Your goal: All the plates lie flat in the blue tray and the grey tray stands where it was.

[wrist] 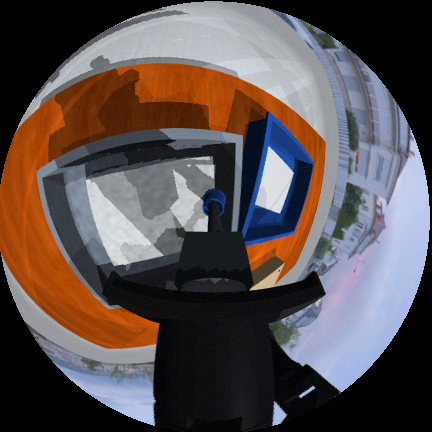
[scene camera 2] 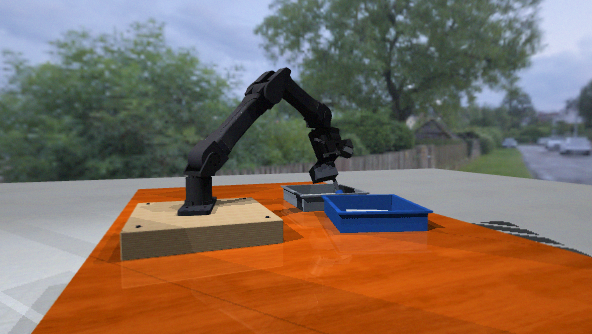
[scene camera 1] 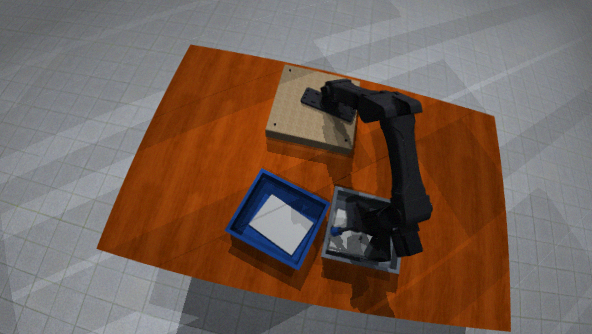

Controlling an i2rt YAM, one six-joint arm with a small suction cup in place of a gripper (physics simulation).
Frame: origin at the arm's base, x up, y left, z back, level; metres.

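Seen in the pictures: hand, tool point: (wrist: 213,197) (scene camera 1: 333,232); arm's base, link origin: (scene camera 2: 199,206) (scene camera 1: 328,105).
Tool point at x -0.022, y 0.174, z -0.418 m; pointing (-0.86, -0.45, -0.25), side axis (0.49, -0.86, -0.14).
Pixels of each thing's top centre, then the offset from my tool point to it. Level surfaces: height alone.
- grey tray, top centre: (wrist: 146,243) (scene camera 1: 366,229) (scene camera 2: 321,188) dy +0.090, dx +0.021, dz +0.044 m
- blue tray, top centre: (wrist: 290,191) (scene camera 2: 370,202) (scene camera 1: 279,216) dy -0.174, dx +0.021, dz -0.027 m
- mottled pale plate, top centre: (wrist: 155,217) (scene camera 1: 357,234) dy +0.075, dx -0.007, dz +0.026 m
- white plate, top centre: (wrist: 273,182) (scene camera 2: 371,215) (scene camera 1: 281,223) dy -0.160, dx -0.020, dz -0.036 m
- orange table, surface height: dx -0.029 m
My gripper, a small blue suction cup (scene camera 1: 335,231) (scene camera 2: 340,192) (wrist: 214,201), is off and carries no plate. It is over the grey tray (scene camera 1: 362,194) (scene camera 2: 314,203) (wrist: 239,175), near the side facing the blue tray (scene camera 1: 295,185) (scene camera 2: 385,223) (wrist: 256,185). A mottled pale plate (scene camera 1: 345,244) (wrist: 110,220) lies in the grey tray, partly shaded and partly hidden by the arm in scene camera 1. A second edge shows along its far side in the wrist view; I cannot tell whether plates are stacked. A white plate (scene camera 1: 280,225) (scene camera 2: 367,210) (wrist: 274,182) lies flat in the blue tray.
The black arm (scene camera 1: 407,165) (scene camera 2: 235,120) stands on a thick wooden board (scene camera 1: 295,110) (scene camera 2: 200,242) (wrist: 267,278) and reaches over the grey tray. The trays stand side by side on the orange table (scene camera 1: 175,150) (scene camera 2: 300,290), close together. The table's edge lies beyond them.
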